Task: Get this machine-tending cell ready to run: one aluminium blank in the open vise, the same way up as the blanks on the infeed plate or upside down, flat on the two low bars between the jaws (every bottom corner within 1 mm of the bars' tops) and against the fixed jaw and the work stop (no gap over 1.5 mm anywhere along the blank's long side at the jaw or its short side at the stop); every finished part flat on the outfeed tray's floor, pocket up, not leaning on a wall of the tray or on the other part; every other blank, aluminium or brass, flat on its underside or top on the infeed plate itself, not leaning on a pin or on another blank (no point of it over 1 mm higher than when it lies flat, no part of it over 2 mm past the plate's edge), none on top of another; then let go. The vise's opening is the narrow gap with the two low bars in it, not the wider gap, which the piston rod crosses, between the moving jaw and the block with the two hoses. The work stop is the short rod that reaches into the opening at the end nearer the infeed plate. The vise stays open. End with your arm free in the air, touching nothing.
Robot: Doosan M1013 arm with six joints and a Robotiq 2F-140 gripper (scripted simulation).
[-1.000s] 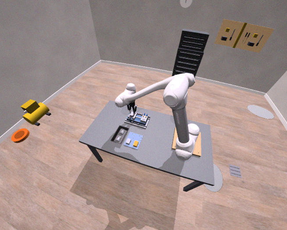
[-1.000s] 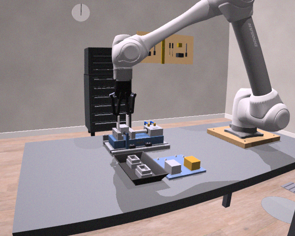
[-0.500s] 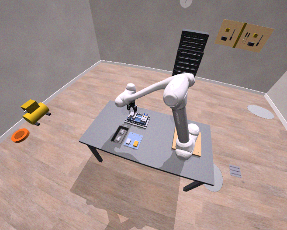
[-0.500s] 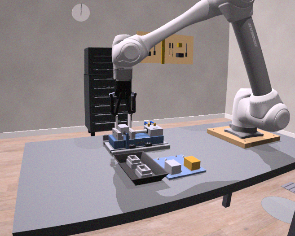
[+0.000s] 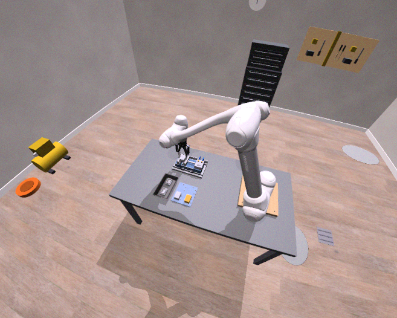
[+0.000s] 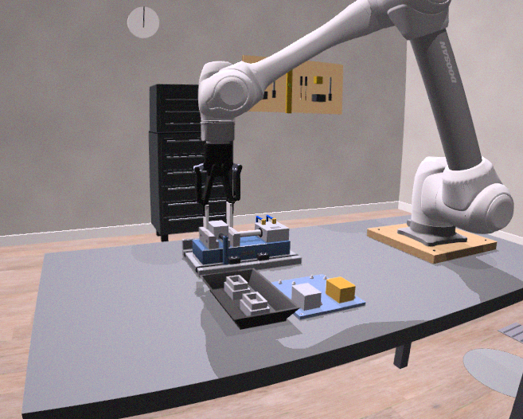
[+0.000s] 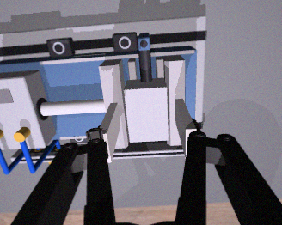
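Now: the dark work stop rod 50 mm to the left of my hand and 50 mm below it. The rest, counted from my hand: piston rod (90 mm behind, 10 mm to the right, 60 mm below); then fixed jaw (30 mm ahead, 60 mm below); then moving jaw (40 mm behind, 60 mm below).
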